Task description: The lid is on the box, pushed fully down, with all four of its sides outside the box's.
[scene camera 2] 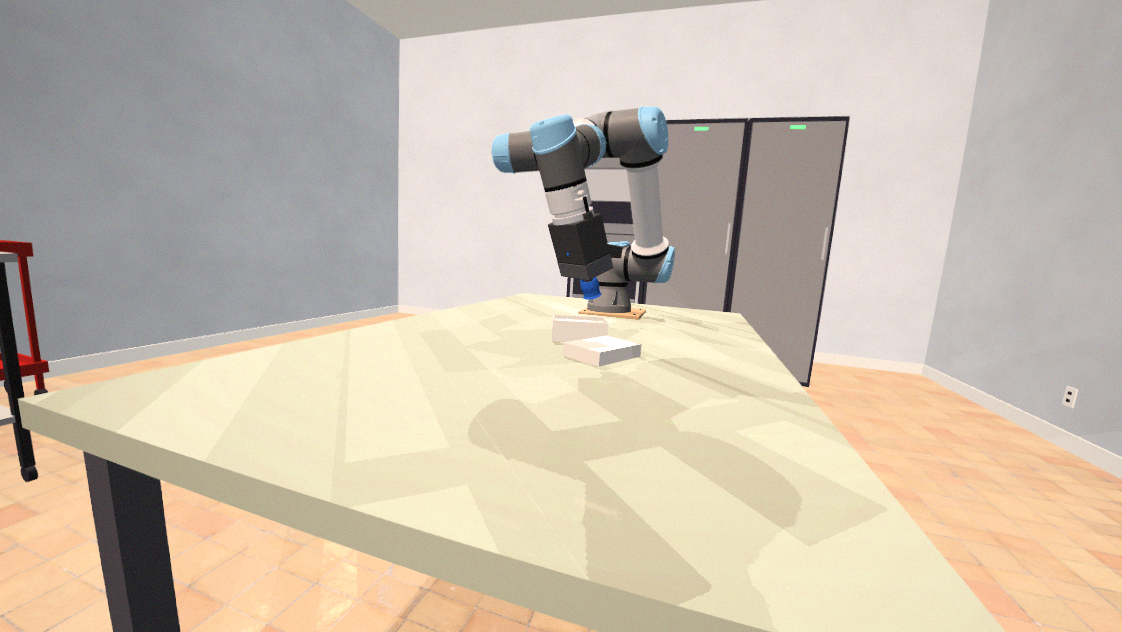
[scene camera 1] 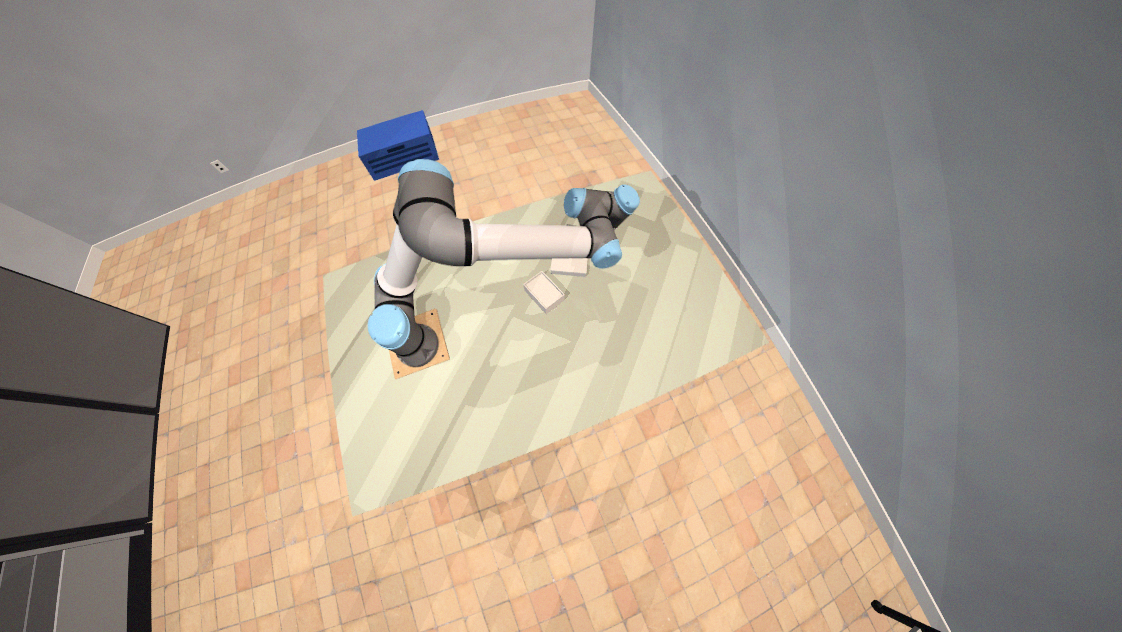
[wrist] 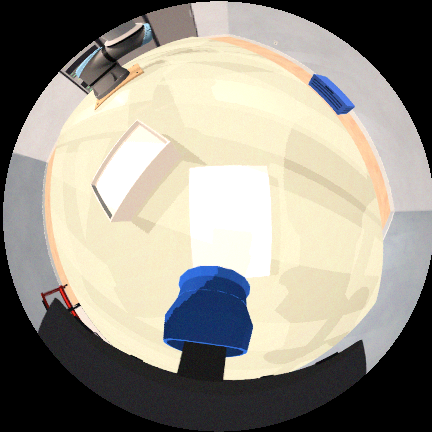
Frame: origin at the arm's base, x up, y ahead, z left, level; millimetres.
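Seen in the pictures: end effector, tool point: (scene camera 2: pixel 592 295) (wrist: pixel 213 290); arm's base, origin of the base link: (scene camera 2: pixel 608 310) (scene camera 1: pixel 418 346) (wrist: pixel 112 84).
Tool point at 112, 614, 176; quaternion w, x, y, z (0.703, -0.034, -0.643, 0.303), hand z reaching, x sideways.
Pixels of each thing's top centre, then the offset from my tool point to it, as dx, dy, dz. Level surfaces: height alone.
- box, middle of its top: (wrist: pixel 119 164) (scene camera 2: pixel 579 318) (scene camera 1: pixel 543 289) -73, -144, -84
- lid, middle of its top: (wrist: pixel 230 222) (scene camera 2: pixel 603 343) (scene camera 1: pixel 569 261) -94, -24, +21
- table top, its level: dx -121
The box (scene camera 1: pixel 544 292) (scene camera 2: pixel 569 332) (wrist: pixel 149 182) is pale and stands with its open side up on the table. The lid (scene camera 1: pixel 569 266) (scene camera 2: pixel 602 346) (wrist: pixel 230 210) is pale and lies beside the box on the table, flat closed face up, turned at an angle to it. A small gap separates them in the wrist view. The arm hides part of the lid in scene camera 1. My gripper (scene camera 2: pixel 590 296) (wrist: pixel 215 274), a blue suction cup, is open and holds nothing. It hangs tilted above the table, with its tip over one end of the lid in the wrist view.
The table top (scene camera 1: pixel 408 439) (scene camera 2: pixel 392 439) carries the arm's wooden base plate (scene camera 1: pixel 439 349) (scene camera 2: pixel 637 313) (wrist: pixel 136 72) beyond the box. A blue crate (scene camera 1: pixel 396 145) (wrist: pixel 332 95) stands on the floor by the wall. A red cart (scene camera 2: pixel 31 314) is past the table's left side in scene camera 2.
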